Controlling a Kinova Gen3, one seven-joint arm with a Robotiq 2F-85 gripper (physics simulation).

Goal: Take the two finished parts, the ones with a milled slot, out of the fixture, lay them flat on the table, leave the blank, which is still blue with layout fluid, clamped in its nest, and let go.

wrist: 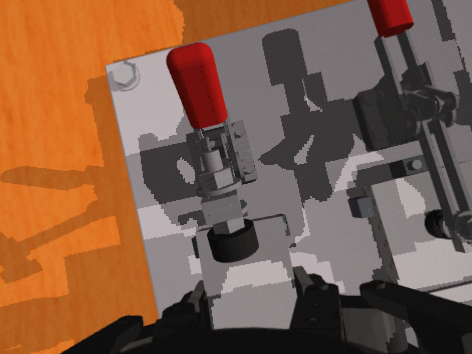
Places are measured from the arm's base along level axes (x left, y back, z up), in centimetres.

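Pixels of known places: gripper, fingertip midpoint: (253,292).
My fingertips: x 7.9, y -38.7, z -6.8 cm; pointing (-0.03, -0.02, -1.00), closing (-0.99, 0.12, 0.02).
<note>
Behind a point stands the place of what it marks.
My gripper (253,292) @[x 7.9, y -38.7, z -6.8 cm] is at the bottom of the wrist view, shut on a plain grey metal part (254,309) @[x 7.9, y -38.7, z -4.2 cm], one finger on each side. The part's far end reaches past the fingertips, beneath or behind the black pad (233,242) @[x 7.7, y -42.1, z 0.1 cm] of the left toggle clamp (218,165) @[x 7.5, y -44.5, z 0.2 cm]. I cannot tell whether pad and part touch, or how high the part is. No slot can be made out on its visible faces. The grey fixture plate (145,107) @[x 11.7, y -51.4, z -10.2 cm] lies beyond the fingers. No blue blank shows in this view.
The left clamp's red handle (197,87) @[x 7.5, y -48.1, z -2.0 cm] stands just ahead of the gripper. A second clamp (445,170) @[x -4.5, y -41.9, z -8.1 cm] with a red handle (391,17) @[x -3.2, y -50.6, z -6.0 cm] and black pad (438,224) @[x -2.7, y -39.3, z -7.3 cm] is at the right. A hex bolt (124,76) @[x 12.4, y -53.5, z -9.5 cm] sits at the plate's corner. The orange wooden table (45,110) @[x 19.3, y -53.9, z -11.7 cm] extends left.
</note>
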